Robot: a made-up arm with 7 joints. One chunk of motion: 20 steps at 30 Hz.
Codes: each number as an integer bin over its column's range. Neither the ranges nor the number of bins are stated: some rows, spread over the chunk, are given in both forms.
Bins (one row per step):
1: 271 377 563 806 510 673
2: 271 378 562 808 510 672
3: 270 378 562 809 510 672
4: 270 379 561 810 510 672
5: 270 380 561 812 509 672
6: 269 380 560 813 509 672
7: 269 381 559 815 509 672
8: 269 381 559 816 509 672
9: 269 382 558 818 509 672
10: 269 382 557 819 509 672
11: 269 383 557 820 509 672
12: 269 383 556 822 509 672
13: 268 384 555 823 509 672
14: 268 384 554 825 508 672
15: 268 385 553 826 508 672
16: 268 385 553 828 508 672
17: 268 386 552 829 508 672
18: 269 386 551 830 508 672
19: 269 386 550 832 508 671
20: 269 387 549 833 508 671
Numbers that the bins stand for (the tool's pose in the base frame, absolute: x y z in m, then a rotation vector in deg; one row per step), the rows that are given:
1: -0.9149 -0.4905 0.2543 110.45 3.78 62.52
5: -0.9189 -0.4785 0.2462 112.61 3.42 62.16
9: -0.9229 -0.4705 0.2342 114.77 3.42 62.16
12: -0.9229 -0.4665 0.2262 116.22 3.42 62.16
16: -0.9269 -0.4585 0.2142 118.38 3.06 62.16
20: -0.9229 -0.4505 0.1982 120.18 3.06 61.80
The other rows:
2: -0.9149 -0.4865 0.2503 111.17 3.78 62.16
3: -0.9189 -0.4865 0.2503 111.53 3.78 62.16
4: -0.9189 -0.4825 0.2462 111.89 3.78 62.16
6: -0.9229 -0.4785 0.2422 112.97 3.42 62.16
7: -0.9229 -0.4745 0.2382 113.69 3.42 62.16
8: -0.9229 -0.4745 0.2382 114.05 3.42 62.16
10: -0.9229 -0.4705 0.2302 115.14 3.42 62.16
11: -0.9229 -0.4665 0.2302 115.50 3.42 62.16
13: -0.9269 -0.4625 0.2222 116.58 3.42 62.16
14: -0.9269 -0.4625 0.2182 117.30 3.06 62.16
15: -0.9269 -0.4585 0.2142 117.66 3.06 62.16
17: -0.9269 -0.4545 0.2102 118.74 3.06 62.16
18: -0.9229 -0.4545 0.2062 119.10 3.06 62.16
19: -0.9229 -0.4545 0.2022 119.82 3.06 61.80

